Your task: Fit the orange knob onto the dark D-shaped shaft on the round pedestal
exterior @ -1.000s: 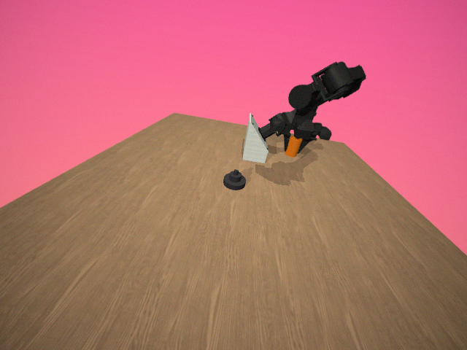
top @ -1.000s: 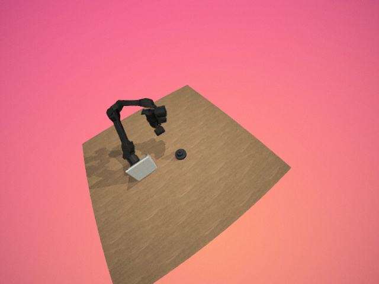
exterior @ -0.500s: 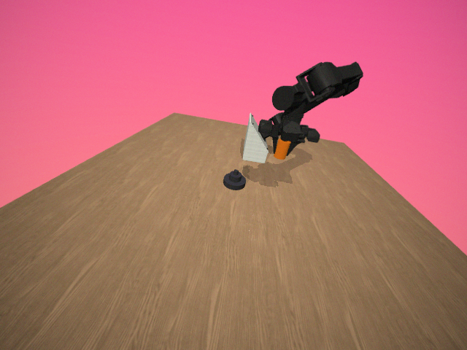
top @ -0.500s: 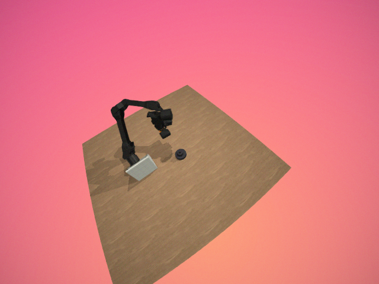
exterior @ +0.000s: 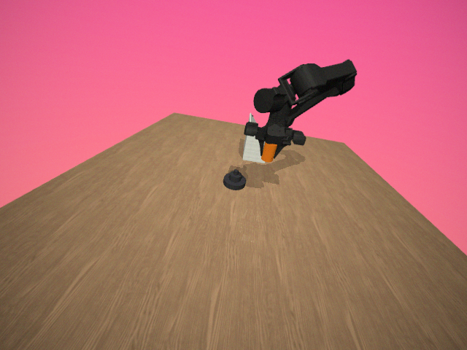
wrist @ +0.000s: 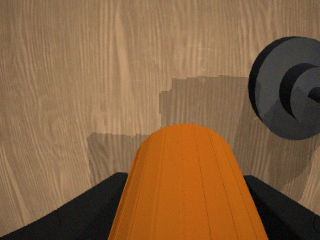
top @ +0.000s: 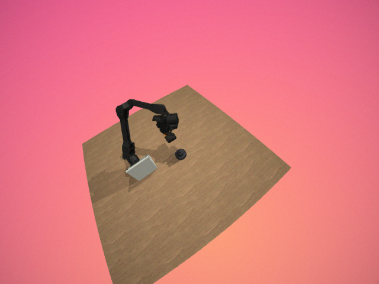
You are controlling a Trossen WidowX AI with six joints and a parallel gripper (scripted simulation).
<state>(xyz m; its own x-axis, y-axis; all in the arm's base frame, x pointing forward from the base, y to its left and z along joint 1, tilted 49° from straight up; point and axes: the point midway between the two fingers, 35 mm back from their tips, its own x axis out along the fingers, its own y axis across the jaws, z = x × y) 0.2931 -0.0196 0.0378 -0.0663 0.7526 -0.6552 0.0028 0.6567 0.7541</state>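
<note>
The dark round pedestal is 20 mm ahead of my gripper tip, 100 mm to the right of it and 100 mm below it. Also, from my gripper tip: orange knob 20 mm above.
</note>
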